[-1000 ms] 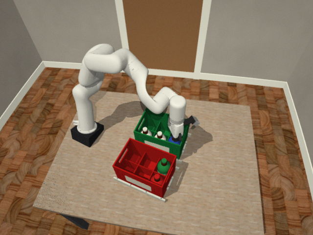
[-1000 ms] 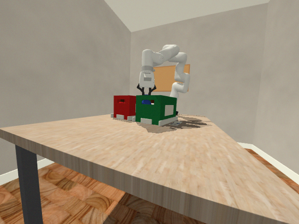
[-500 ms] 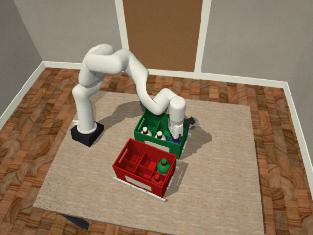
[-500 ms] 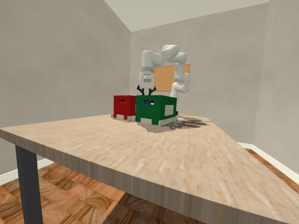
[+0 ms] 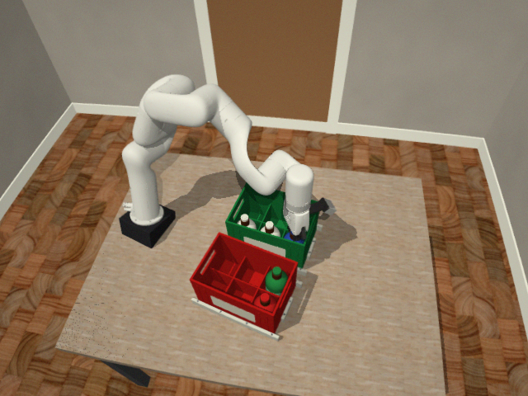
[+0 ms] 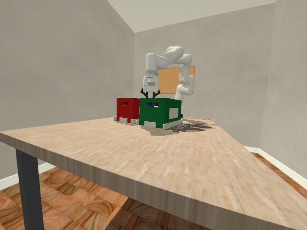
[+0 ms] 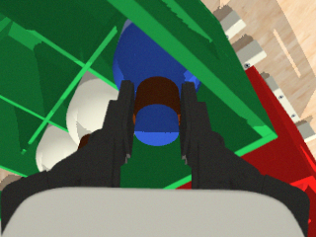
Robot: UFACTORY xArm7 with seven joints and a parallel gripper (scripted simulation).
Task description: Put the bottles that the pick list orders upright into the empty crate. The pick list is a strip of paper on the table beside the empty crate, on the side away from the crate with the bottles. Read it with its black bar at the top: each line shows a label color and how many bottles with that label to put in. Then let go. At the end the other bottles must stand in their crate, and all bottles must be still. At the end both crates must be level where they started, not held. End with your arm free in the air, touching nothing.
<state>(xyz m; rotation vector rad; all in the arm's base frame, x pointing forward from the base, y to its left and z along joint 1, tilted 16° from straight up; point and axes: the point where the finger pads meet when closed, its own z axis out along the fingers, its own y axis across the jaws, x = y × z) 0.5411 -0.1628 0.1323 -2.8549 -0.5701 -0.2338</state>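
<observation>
Right now the blue-labelled bottle is 70 mm below my hand. The rest, counted from my hand: white-labelled bottle (90 mm behind, 80 mm below, 20 mm to the left); green crate (80 mm below, 70 mm to the left, 70 mm behind); green-labelled bottle (140 mm to the right, 80 mm below, 60 mm behind).
</observation>
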